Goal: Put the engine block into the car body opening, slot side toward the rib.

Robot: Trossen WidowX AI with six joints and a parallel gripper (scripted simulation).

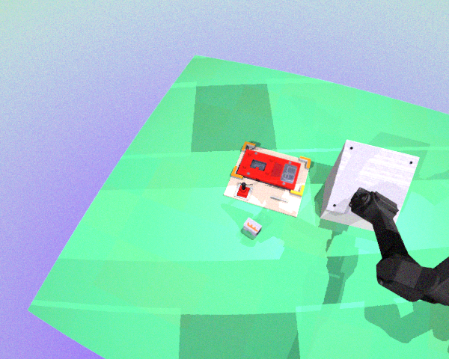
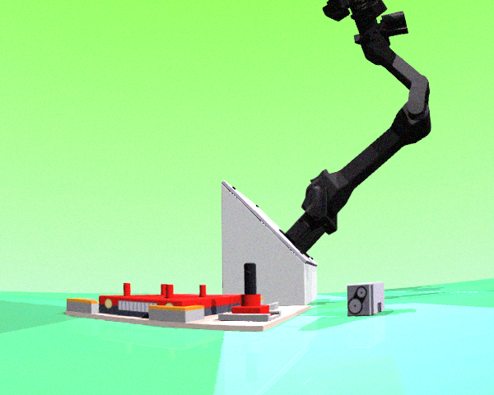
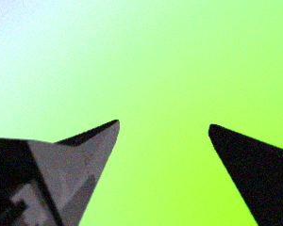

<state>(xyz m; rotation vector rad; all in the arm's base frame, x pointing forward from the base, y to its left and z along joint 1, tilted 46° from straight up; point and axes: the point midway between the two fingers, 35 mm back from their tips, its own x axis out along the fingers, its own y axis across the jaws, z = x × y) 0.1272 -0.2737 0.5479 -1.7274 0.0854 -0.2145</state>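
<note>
The grey engine block lies 210 mm ahead of my gripper tip, 20 mm to the right of it and 710 mm below it. Also, from my gripper tip: pale base plate: 240 mm ahead, 240 mm to the right, 710 mm below.
</note>
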